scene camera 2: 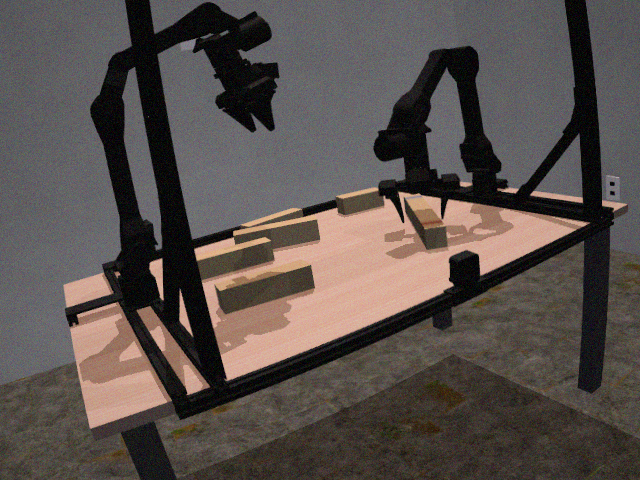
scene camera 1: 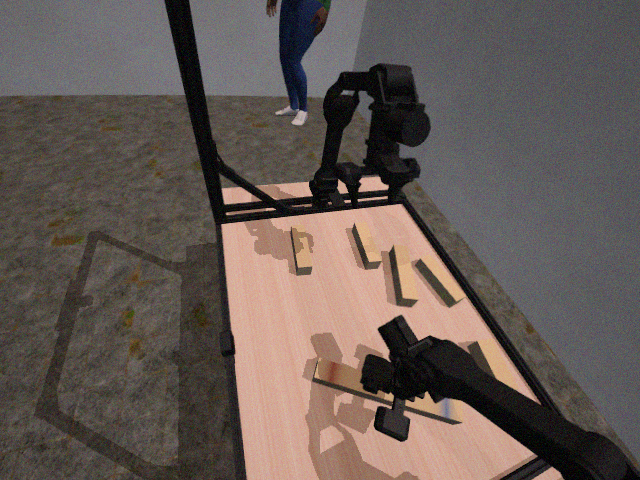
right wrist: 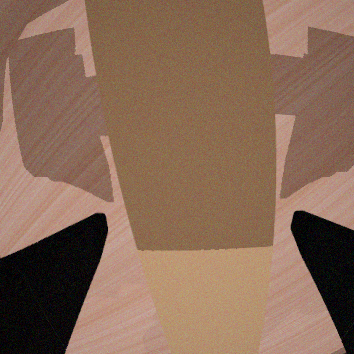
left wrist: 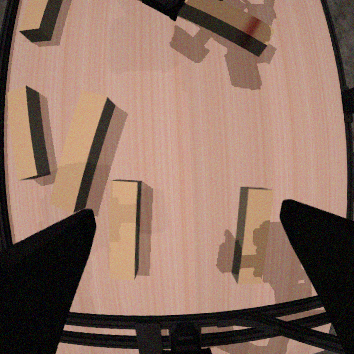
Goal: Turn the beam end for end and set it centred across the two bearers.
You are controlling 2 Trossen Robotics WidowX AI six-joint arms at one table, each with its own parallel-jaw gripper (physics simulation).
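Frame: origin at the left arm's base, x ahead, y left, z up, level; millimetres.
Seen in the pictures: left gripper, between the fingertips: [scene camera 2: 263,130] [scene camera 1: 372,206] [left wrist: 188,214]; right gripper, between the fingertips: [scene camera 1: 385,392] [right wrist: 201,222] [left wrist: 186,4]; left arm's base, origin of its link: [scene camera 2: 141,302] [scene camera 1: 319,202] [left wrist: 184,334]; right arm's base, origin of its link: [scene camera 2: 485,193].
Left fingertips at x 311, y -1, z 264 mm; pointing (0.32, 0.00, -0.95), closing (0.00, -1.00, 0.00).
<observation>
Offsets run from my left fingertips to a thing's top centre.
The long wooden beam @[dy -35, dx +341, dz -239 mm] [scene camera 1: 348,376] [scene camera 2: 421,209] [left wrist: 225,17] [right wrist: 200,125] lies flat on the table, its red band towards the camera-side edge in scene camera 2, its blue band at the far end. My right gripper [scene camera 1: 395,379] [scene camera 2: 422,219] [right wrist: 201,222] is open and low, with its fingertips either side of the beam's middle stretch. Two roughly parallel blocks, apparently the bearers, lie near the left arm: one @[dy -125, dx -103, dz -239 mm] [scene camera 1: 302,255] [scene camera 2: 268,289] [left wrist: 260,210] and another @[dy +97, dx -79, dz -239 mm] [scene camera 1: 368,245] [scene camera 2: 237,260] [left wrist: 124,230]. My left gripper [scene camera 1: 374,201] [scene camera 2: 263,129] [left wrist: 188,214] is open, empty and high above the table.
Three more blocks lie towards the wall side: a slanted one @[dy +165, dx +58, dz -233 mm] [scene camera 1: 405,273] [scene camera 2: 279,235] [left wrist: 80,145], one beside it @[dy +280, dx +103, dz -239 mm] [scene camera 1: 442,276] [left wrist: 17,135], and one near the right forearm [scene camera 1: 493,361] [scene camera 2: 360,201] [left wrist: 40,15]. Black rails edge the table, and upright posts stand at its corners.
</observation>
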